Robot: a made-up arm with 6 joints.
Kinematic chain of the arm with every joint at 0, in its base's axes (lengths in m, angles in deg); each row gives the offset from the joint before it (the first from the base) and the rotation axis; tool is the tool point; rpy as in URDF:
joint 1: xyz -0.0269 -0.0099 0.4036 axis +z
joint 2: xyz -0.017 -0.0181 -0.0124 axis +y
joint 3: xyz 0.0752 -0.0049 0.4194 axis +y
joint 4: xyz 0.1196 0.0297 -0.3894 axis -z
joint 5: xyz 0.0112 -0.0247 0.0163 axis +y
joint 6: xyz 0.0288 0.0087 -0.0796 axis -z
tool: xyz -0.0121 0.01 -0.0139 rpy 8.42 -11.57 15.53
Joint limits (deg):
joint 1: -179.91..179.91
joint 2: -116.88..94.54
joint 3: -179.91..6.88
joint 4: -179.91..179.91
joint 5: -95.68..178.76
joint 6: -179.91..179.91
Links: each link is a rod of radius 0.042 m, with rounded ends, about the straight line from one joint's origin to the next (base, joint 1, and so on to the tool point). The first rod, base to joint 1, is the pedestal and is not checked.
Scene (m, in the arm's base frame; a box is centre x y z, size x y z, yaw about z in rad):
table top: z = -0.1
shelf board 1: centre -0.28 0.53 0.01 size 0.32 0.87 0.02 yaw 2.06
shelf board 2: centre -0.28 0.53 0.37 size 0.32 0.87 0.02 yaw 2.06
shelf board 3: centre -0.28 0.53 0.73 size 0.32 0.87 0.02 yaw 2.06
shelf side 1: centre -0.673 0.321 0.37 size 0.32 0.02 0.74 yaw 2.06
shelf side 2: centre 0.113 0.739 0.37 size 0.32 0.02 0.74 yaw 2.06
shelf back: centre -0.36 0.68 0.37 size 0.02 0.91 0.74 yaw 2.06
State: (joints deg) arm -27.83 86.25 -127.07 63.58 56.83 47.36
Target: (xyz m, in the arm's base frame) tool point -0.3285 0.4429 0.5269
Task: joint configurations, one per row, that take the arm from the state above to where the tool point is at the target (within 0.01 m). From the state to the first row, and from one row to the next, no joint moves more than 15 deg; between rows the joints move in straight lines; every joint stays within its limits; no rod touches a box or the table.
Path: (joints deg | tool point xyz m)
1: -14.09 76.31 -115.49 69.23 63.22 42.57 | 0.7270 -0.1343 0.1389
2: -0.34 66.37 -103.91 74.87 69.62 37.79 | 0.7129 0.0575 0.2116
3: 13.40 56.43 -92.33 80.52 76.01 33.00 | 0.6415 0.2308 0.2834
4: 27.15 46.48 -80.74 86.17 82.40 28.21 | 0.5234 0.3677 0.3517
5: 40.89 36.54 -69.16 91.81 88.79 23.42 | 0.3749 0.4552 0.4140
6: 55.65 28.87 -61.70 83.54 90.57 27.08 | 0.2142 0.4997 0.4494
7: 70.40 21.20 -54.24 75.27 92.34 30.74 | 0.0592 0.4907 0.4788
8: 85.16 13.53 -46.77 67.00 94.11 34.40 | -0.0729 0.4360 0.5017
9: 99.92 5.86 -39.31 58.73 95.88 38.06 | -0.1693 0.3486 0.5178
10: 114.67 -1.81 -31.85 50.46 97.65 41.72 | -0.2231 0.2450 0.5269
11: 114.98 5.66 -43.05 53.25 94.77 42.20 | -0.2593 0.3141 0.5317
12: 115.28 13.13 -54.25 56.05 91.90 42.69 | -0.2946 0.3804 0.5316
13: 115.58 20.60 -65.45 58.84 89.02 43.17 | -0.3285 0.4429 0.5269

